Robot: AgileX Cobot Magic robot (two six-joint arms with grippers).
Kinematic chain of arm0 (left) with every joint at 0, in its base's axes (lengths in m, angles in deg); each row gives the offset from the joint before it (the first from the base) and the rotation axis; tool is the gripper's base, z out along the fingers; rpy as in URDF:
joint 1: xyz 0 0 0.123 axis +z
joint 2: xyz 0 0 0 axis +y
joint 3: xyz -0.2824 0 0.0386 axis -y
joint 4: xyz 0.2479 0 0.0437 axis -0.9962 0 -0.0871
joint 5: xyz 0 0 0 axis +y
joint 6: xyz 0.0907 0 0.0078 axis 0.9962 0 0.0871
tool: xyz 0 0 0 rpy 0 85 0
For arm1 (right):
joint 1: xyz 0 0 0.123 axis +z
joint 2: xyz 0 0 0 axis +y
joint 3: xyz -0.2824 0 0.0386 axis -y
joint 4: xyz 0.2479 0 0.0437 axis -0.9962 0 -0.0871
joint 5: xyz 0 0 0 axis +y
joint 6: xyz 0.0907 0 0.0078 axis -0.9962 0 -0.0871
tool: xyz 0 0 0 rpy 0 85 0
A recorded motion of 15 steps. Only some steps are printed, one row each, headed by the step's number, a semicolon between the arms.
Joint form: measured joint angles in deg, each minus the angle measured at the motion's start. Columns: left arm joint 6, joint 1, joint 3, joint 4, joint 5, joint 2; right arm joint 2, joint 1, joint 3, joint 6, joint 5, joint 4.
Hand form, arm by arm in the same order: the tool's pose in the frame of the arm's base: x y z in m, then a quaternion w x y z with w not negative. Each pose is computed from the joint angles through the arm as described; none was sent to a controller.
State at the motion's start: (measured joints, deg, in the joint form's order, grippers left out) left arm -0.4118 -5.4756 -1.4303 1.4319 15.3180 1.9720; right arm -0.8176 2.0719 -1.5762 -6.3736 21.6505 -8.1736
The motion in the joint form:
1: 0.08 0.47 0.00 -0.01 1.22 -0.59; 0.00 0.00 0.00 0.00 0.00 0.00
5: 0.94 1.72 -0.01 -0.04 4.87 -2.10; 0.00 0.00 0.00 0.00 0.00 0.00
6: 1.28 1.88 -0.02 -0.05 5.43 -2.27; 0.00 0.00 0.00 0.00 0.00 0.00
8: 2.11 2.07 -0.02 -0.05 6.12 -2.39; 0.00 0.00 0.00 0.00 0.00 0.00
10: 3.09 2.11 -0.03 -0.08 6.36 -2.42; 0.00 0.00 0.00 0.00 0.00 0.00
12: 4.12 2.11 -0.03 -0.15 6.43 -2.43; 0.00 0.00 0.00 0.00 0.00 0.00
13: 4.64 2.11 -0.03 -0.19 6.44 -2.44; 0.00 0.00 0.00 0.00 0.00 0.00
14: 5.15 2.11 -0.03 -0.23 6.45 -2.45; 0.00 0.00 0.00 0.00 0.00 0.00
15: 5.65 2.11 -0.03 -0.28 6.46 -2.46; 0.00 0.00 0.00 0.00 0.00 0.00
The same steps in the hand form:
1: 0.0562 -0.0056 0.1772 0.61207 0.02498 0.78947 -0.03862; 0.0521 0.0067 0.1710 0.58439 0.06797 0.80194 0.10371
5: 0.0534 -0.0043 0.1730 0.59775 0.02332 0.80088 -0.02702; 0.0521 0.0067 0.1710 0.58439 0.06797 0.80194 0.10371
6: 0.0530 -0.0041 0.1723 0.59507 0.02477 0.80292 -0.02432; 0.0521 0.0067 0.1710 0.58439 0.06797 0.80194 0.10371
8: 0.0526 -0.0039 0.1713 0.59126 0.02946 0.80572 -0.01901; 0.0521 0.0067 0.1710 0.58439 0.06797 0.80194 0.10371
10: 0.0525 -0.0039 0.1709 0.58986 0.03629 0.80658 -0.01353; 0.0521 0.0067 0.1710 0.58439 0.06797 0.80194 0.10371
12: 0.0525 -0.0038 0.1708 0.58954 0.04389 0.80651 -0.00771; 0.0521 0.0067 0.1710 0.58439 0.06797 0.80194 0.10371
13: 0.0524 -0.0038 0.1708 0.58956 0.04774 0.80630 -0.00474; 0.0521 0.0067 0.1710 0.58439 0.06797 0.80194 0.10371
14: 0.0524 -0.0038 0.1708 0.58958 0.05151 0.80606 -0.00182; 0.0521 0.0067 0.1710 0.58439 0.06797 0.80194 0.10371
15: 0.0524 -0.0038 0.1708 0.58958 0.05526 0.80582 0.00112; 0.0521 0.0067 0.1710 0.58439 0.06797 0.80194 0.10371

